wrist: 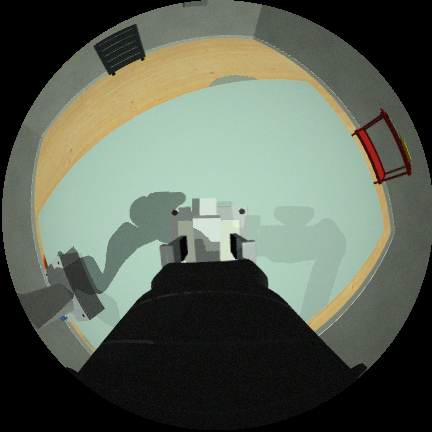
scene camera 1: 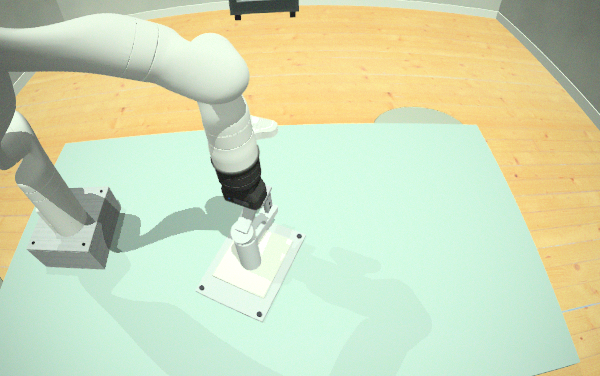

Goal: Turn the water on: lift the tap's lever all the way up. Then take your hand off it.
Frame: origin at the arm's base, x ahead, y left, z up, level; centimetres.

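Seen in the pictures: gripper, fingertip midpoint: (wrist: 208, 243) (scene camera 1: 255, 204); arm's base, link origin: (wrist: 64, 296) (scene camera 1: 71, 221).
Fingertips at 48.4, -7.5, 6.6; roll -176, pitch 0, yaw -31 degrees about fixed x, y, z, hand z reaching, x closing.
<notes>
Pixels of each thing's middle, then the offset from my fingertips to it, as dx, dy, dz. "spot": a spot on its surface instead. Level surfaces: height alone.
- tap, surface spot: (scene camera 1: 250, 256) spot: -2.8, -7.1, -8.1
- lever, body centre: (wrist: 207, 259) (scene camera 1: 250, 207) -1.0, -1.3, +1.1
- pale base plate, body centre: (wrist: 208, 261) (scene camera 1: 251, 262) -3.2, -4.7, -15.3
- green mat, surface height: dz -16.0
The tap (scene camera 1: 250, 256) is a light grey upright cylinder with a round cap. Its spout (scene camera 1: 268, 221) (wrist: 206, 206) reaches out past the gripper's side. The lever (scene camera 1: 247, 214) (wrist: 206, 229) slopes up from the cap towards the gripper; its far end is partly hidden by the gripper in the scene view. My gripper (scene camera 1: 258, 207) (wrist: 208, 243) is open and empty. In the wrist view its fingers stand wide on either side of the lever, with a gap at each side. The tap stands on a pale base plate (scene camera 1: 232, 301) (wrist: 243, 219) with dark screws.
The robot's grey base block (scene camera 1: 60, 245) (wrist: 86, 280) stands at the left on the green mat (scene camera 1: 425, 200) (wrist: 280, 145). The arm (scene camera 1: 215, 70) reaches over from the left. A dark slatted unit (scene camera 1: 262, 7) (wrist: 120, 49) and a red frame (wrist: 371, 154) stand off the mat.
</notes>
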